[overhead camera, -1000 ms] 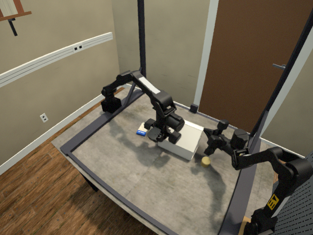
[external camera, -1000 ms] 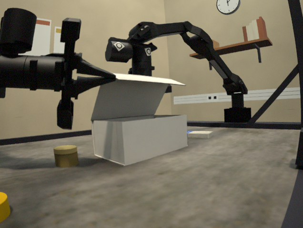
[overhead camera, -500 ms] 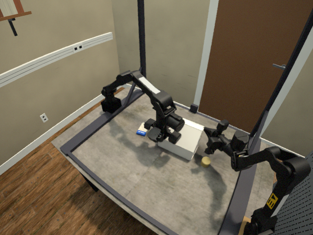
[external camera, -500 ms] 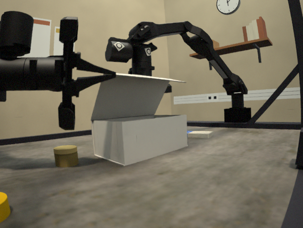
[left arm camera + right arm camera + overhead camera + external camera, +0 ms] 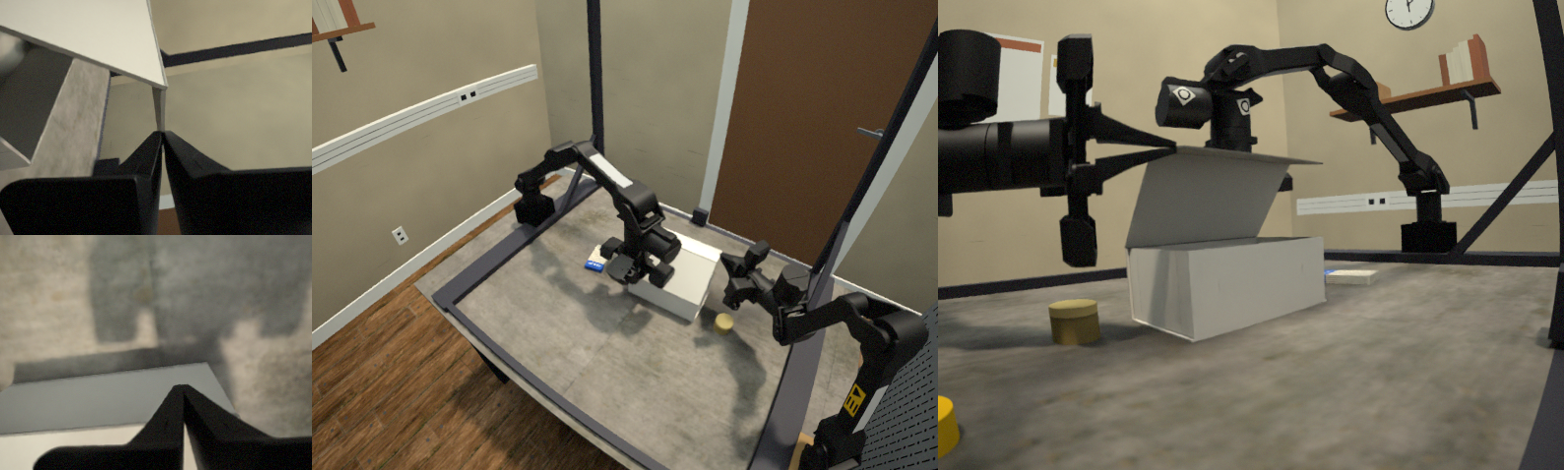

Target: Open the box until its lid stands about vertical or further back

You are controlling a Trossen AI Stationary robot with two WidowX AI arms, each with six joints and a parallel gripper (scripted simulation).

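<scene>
My left hand is 30 mm short of the flap and 130 mm to the left of it. Round my left hand: box 60 mm ahead, 120 mm to the right, 60 mm below.
Now: the box 9 cm behind my right hand and 5 cm to the left of it. Round my right hand: flap 12 cm behind, 6 cm above, 4 cm to the left.
</scene>
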